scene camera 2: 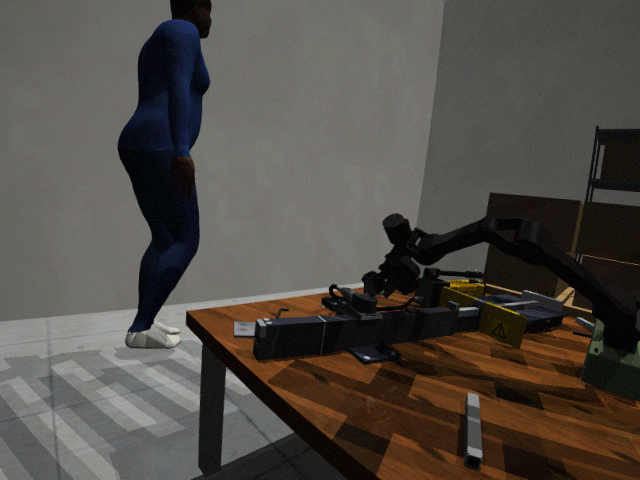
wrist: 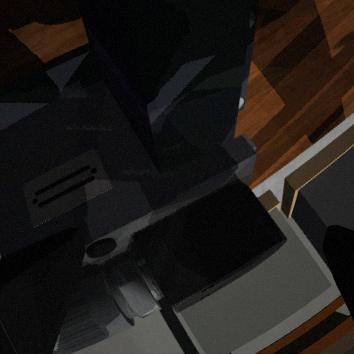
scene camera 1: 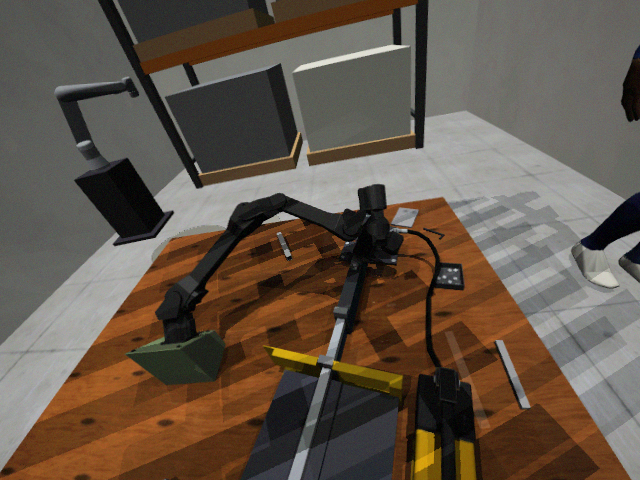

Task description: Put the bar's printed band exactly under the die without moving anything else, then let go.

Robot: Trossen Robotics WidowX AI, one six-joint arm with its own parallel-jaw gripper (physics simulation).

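Frame: origin at the arm's base, x left, y back, z up, level; centimetres.
Where they show: gripper, between the fingertips: [wrist: 209, 241]; arm's base, origin of its link: [scene camera 2: 620, 337] [scene camera 1: 180, 339].
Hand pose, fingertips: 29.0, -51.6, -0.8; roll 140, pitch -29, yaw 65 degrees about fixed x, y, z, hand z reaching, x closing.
Things, the pixels of their top centre, and the offset from my fingertips, as dx, dy, dz. "*": a spot on its surface instead. Level surfaces: height alone.
- wooden table, height of its surface: dz -10.7
- thin pale band, a spot on its surface: [scene camera 2: 323, 333] * +15.1, -2.2, -5.9
- slotted plate, a spot on its surface: [wrist: 67, 186] * -1.4, -3.5, -4.6
- short grey bar, centre of its top: [scene camera 2: 474, 420] [scene camera 1: 283, 243] +15.0, +30.8, -8.8
- small plate, centre of its top: [scene camera 2: 259, 328] [scene camera 1: 405, 216] +19.6, -18.7, -10.2
- hex key, centre of its top: [scene camera 1: 432, 232] +7.0, -24.5, -10.2
- dotted black pad, a spot on its surface: [scene camera 1: 450, 276] * -13.8, -22.0, -10.6
- cable, a spot on its surface: [scene camera 1: 430, 305] * -23.1, -12.5, -9.6
A long black bar [scene camera 1: 350, 290] [scene camera 2: 366, 333] lies across the wooden table [scene camera 1: 237, 305] [scene camera 2: 375, 410], running from the yellow guard [scene camera 1: 361, 375] [scene camera 2: 501, 324] toward the far edge. A thin pale band [scene camera 2: 323, 333] crosses it near its free end. My gripper [scene camera 1: 370, 252] [scene camera 2: 385, 286] [wrist: 209, 241] is open and empty, low over the bar's far part beside a dark machine head. The wrist view shows only dark machine blocks, a slotted plate [wrist: 67, 186] and my two finger shadows. I cannot pick out the die for certain.
A short grey bar [scene camera 1: 285, 245] lies left of the gripper, another grey bar [scene camera 1: 510, 373] [scene camera 2: 472, 429] at the right. A small plate [scene camera 1: 405, 216], hex key [scene camera 1: 433, 232], dotted black pad [scene camera 1: 450, 276] and cable [scene camera 1: 430, 305] lie nearby. A person in blue [scene camera 2: 166, 157] stands beyond the table.
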